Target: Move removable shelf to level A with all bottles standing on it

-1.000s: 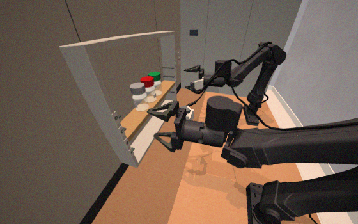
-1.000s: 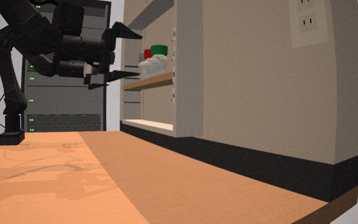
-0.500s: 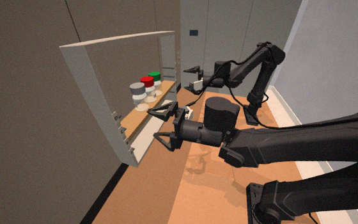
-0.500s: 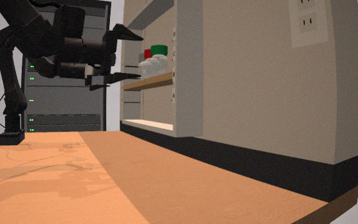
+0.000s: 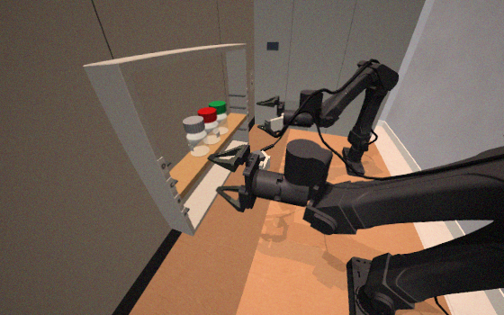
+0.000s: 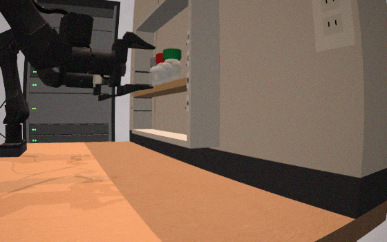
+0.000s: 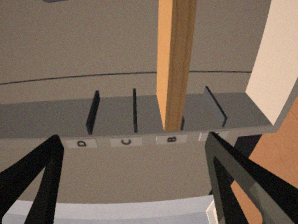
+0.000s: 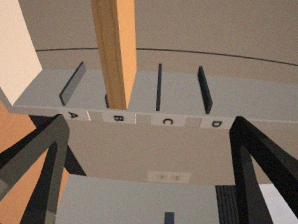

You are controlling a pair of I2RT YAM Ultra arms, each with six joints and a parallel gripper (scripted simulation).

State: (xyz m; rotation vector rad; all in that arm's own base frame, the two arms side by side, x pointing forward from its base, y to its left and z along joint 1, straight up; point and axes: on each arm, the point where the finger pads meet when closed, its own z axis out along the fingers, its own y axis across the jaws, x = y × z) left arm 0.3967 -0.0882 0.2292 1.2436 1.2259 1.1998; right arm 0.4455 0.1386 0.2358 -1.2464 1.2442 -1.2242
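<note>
The green-capped bottle lies 10 cm ahead of my right hand, 13 cm to the left of it and 2 cm above it. Also, from my right hand: wall rack (9 cm ahead, 19 cm to the left, 3 cm above); then wooden shelf (9 cm ahead, 18 cm to the left, 4 cm below); then grey-capped bottle (9 cm ahead, 26 cm to the left, 2 cm above).
Now: left hand 120 mm short of the grey-capped bottle, 90 mm to the left of it and 20 mm below it. From my left hand the other things lie so: green-capped bottle: 220 mm to the right, 120 mm ahead, 20 mm above; wall rack: 170 mm to the right, 120 mm ahead, 20 mm above; wooden shelf: 170 mm to the right, 120 mm ahead, 40 mm below.
</note>
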